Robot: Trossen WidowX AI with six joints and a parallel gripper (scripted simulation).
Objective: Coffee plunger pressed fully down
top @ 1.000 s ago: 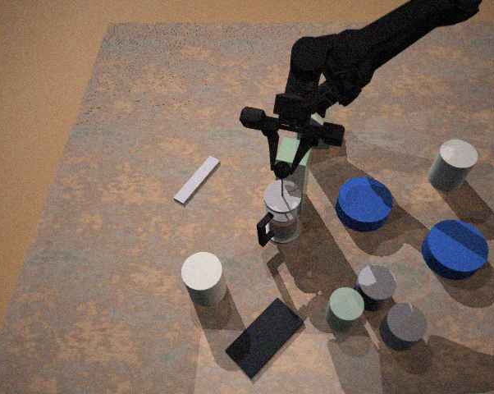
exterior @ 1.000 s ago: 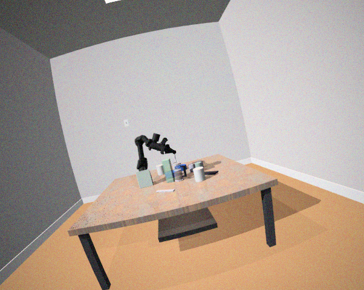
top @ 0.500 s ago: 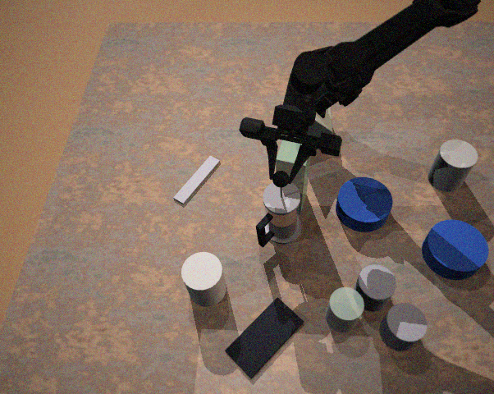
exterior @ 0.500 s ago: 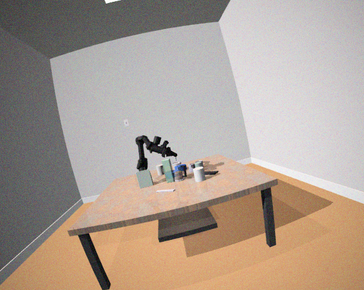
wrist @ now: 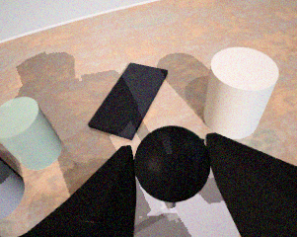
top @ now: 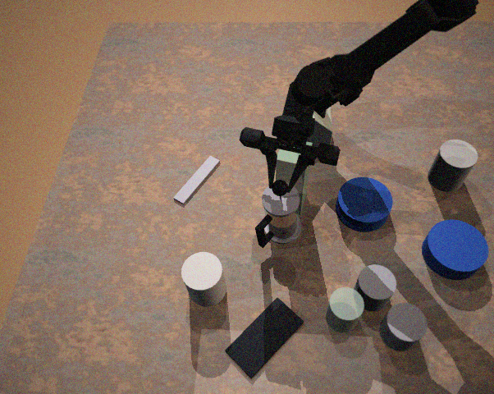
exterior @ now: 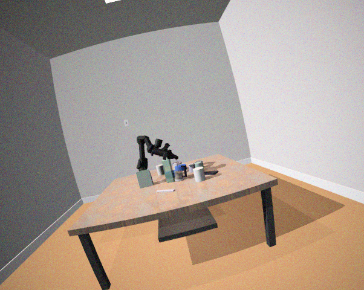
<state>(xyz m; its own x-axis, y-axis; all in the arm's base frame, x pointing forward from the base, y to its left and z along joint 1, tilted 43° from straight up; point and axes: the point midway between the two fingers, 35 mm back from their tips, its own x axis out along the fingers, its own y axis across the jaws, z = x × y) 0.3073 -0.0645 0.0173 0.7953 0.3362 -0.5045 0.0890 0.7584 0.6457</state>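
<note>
Right now the glass coffee press is 100 mm below my gripper tip and 10 mm to the right of it. Also, from my gripper tip: white strip (220 mm to the right, 190 mm below, 120 mm behind); black slab (220 mm ahead, 190 mm below, 10 mm to the left); tall pale green box (100 mm below, 100 mm behind, 20 mm to the left).
</note>
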